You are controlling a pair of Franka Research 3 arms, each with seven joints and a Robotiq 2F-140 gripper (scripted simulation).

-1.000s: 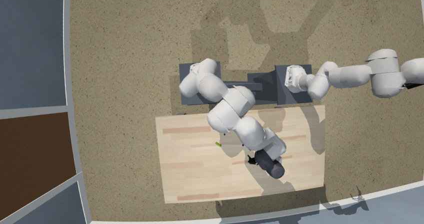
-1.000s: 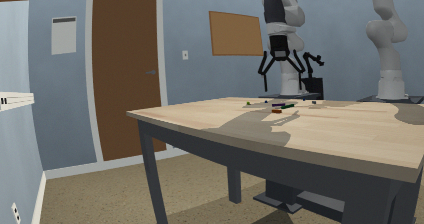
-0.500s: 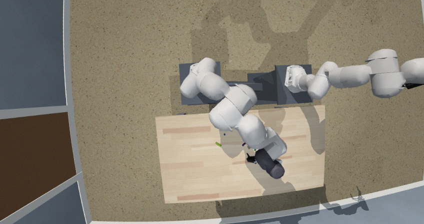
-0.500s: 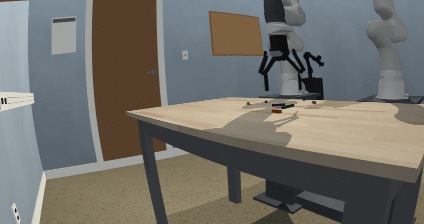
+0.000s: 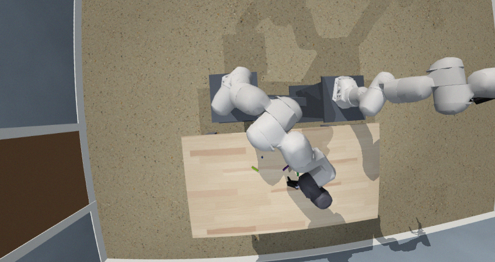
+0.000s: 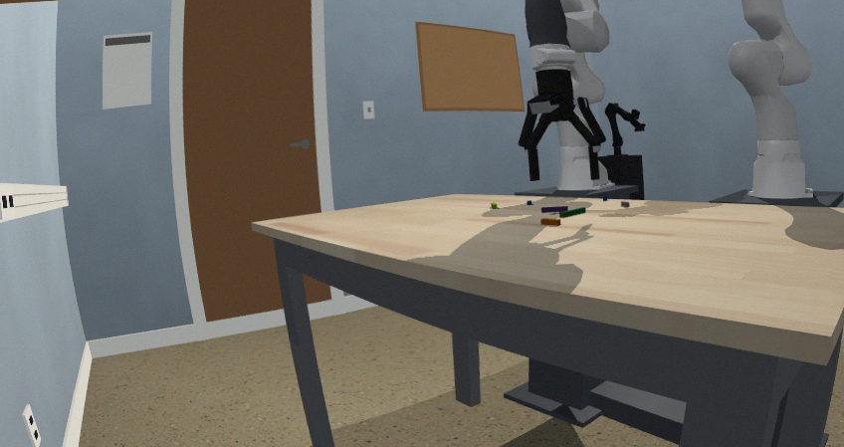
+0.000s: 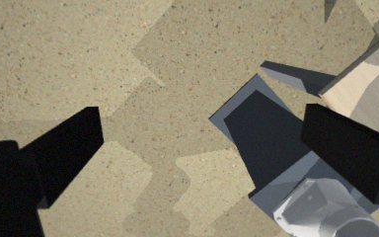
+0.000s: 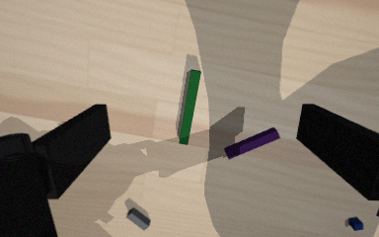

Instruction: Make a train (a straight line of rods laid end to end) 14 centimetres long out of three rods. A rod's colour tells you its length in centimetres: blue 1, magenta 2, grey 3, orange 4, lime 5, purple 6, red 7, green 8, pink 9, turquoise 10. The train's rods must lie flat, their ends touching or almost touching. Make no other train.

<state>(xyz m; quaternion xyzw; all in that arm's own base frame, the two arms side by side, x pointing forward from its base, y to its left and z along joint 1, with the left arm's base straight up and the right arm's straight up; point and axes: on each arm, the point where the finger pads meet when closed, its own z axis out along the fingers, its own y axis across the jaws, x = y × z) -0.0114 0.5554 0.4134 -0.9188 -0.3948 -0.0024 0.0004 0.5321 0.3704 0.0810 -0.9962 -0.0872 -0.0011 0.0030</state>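
Observation:
My right gripper is now 10 mm past the green rod, 10 mm to the right of it and 80 mm above it. Round my right hand: grey rod 170 mm behind, 30 mm to the left, 80 mm below; orange rod 100 mm ahead, 60 mm to the left, 80 mm below; purple rod 30 mm behind, 70 mm to the right, 80 mm below.

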